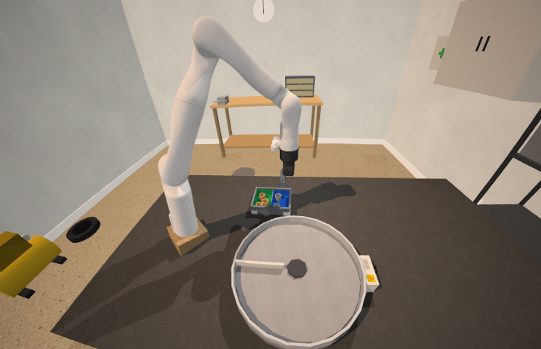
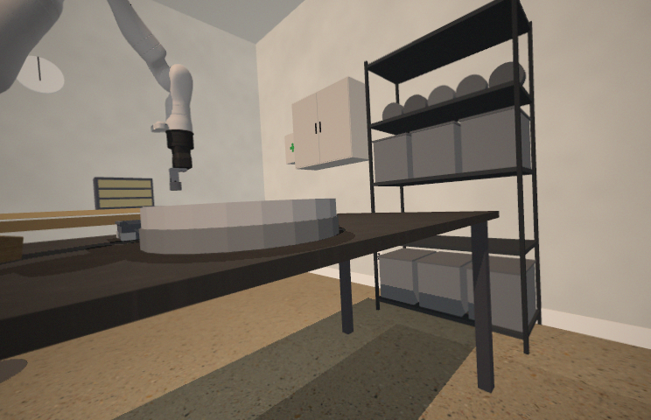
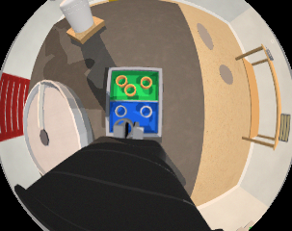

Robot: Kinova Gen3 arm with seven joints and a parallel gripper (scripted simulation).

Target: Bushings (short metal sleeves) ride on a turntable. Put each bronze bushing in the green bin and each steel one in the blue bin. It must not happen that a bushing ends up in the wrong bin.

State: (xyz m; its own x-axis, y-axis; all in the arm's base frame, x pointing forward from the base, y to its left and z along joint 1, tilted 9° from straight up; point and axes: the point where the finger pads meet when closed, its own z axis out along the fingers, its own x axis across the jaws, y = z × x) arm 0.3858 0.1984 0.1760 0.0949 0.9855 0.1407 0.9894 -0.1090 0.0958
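My hand is 6 cm past the green bin and 13 cm above it. From my hand the other things lie so: turntable 6 cm ahead, 35 cm to the right, 11 cm below.
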